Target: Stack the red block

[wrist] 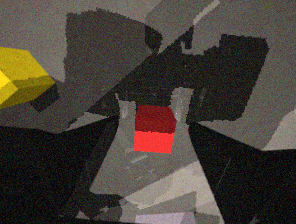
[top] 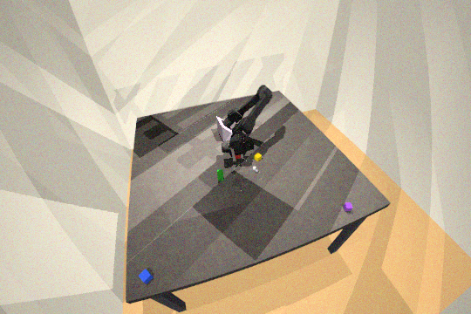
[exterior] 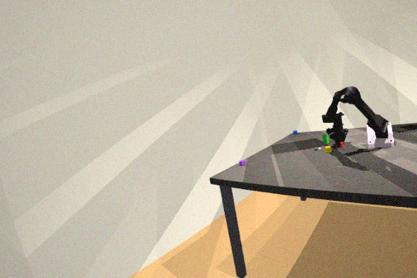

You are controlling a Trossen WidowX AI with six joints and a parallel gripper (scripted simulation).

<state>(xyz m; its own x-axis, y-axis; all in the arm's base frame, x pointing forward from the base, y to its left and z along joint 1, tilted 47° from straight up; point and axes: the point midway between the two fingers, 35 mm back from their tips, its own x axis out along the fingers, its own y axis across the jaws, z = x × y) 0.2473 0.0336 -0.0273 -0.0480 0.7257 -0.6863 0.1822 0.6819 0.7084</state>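
My gripper tip is 11 cm to the right of the yellow block, 6 cm short of it and 1 cm below it. Round my gripper tip: small white piece 12 cm ahead, 6 cm to the left; purple block 53 cm ahead, 40 cm to the left, 1 cm above; red block 1 cm above.
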